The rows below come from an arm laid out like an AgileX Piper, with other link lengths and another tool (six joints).
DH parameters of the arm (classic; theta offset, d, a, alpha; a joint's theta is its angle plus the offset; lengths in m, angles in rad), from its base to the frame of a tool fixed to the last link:
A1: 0 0.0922 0 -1.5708
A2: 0.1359 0 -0.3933 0
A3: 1.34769 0 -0.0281 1.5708
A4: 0 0.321 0 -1.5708
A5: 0 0 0 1.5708
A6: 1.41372 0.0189 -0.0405 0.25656
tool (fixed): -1.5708 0.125 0 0
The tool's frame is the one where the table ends.
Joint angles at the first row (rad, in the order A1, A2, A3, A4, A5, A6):
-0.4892, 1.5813, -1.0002, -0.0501, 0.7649, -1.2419
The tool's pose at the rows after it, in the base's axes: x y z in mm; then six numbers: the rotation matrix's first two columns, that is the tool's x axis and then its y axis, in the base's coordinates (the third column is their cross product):
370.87 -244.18 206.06 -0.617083 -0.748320 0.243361 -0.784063 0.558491 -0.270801
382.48 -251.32 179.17 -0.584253 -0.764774 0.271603 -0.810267 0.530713 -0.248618
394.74 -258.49 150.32 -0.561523 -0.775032 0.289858 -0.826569 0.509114 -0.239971
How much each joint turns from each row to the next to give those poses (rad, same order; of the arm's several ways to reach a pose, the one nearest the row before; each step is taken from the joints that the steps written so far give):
0.0000, 0.0667, 0.0000, -0.0005, -0.0263, -0.0095
0.0000, 0.0691, 0.0001, -0.0276, -0.0438, -0.0142
0.0000, 0.0735, -0.0001, -0.0264, -0.0636, -0.0024

